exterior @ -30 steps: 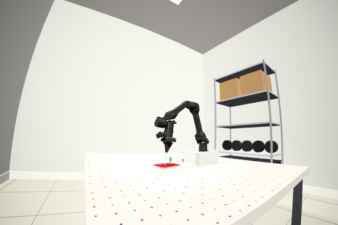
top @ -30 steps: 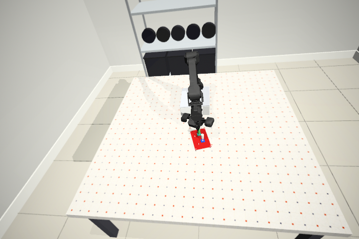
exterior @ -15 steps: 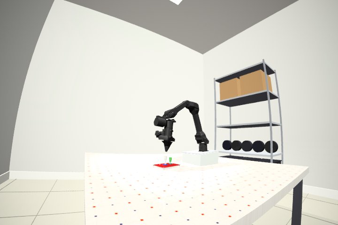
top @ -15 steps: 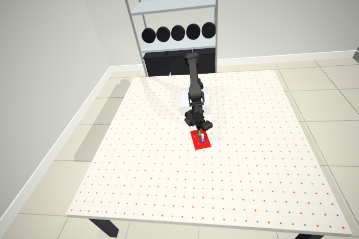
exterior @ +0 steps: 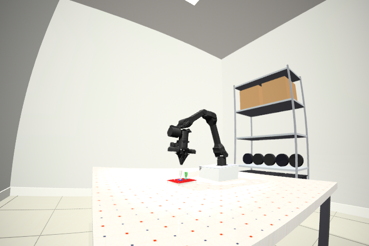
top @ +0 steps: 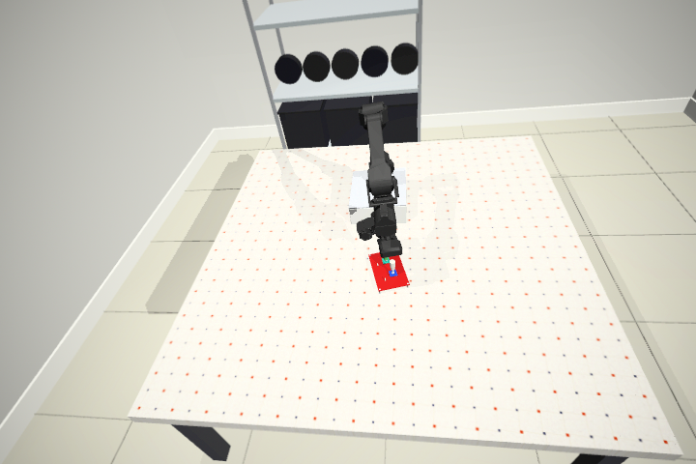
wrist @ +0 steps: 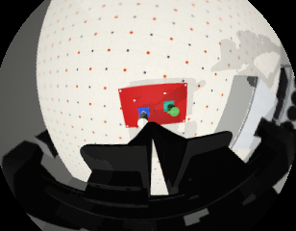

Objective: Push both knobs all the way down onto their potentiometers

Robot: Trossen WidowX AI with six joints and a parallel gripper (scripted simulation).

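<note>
Right now the pale knob is 1 cm ahead of my gripper tip, 1 cm to the left of it and 5 cm below it. Round my gripper tip: green knob: 4 cm behind, 1 cm to the right, 6 cm below.
</note>
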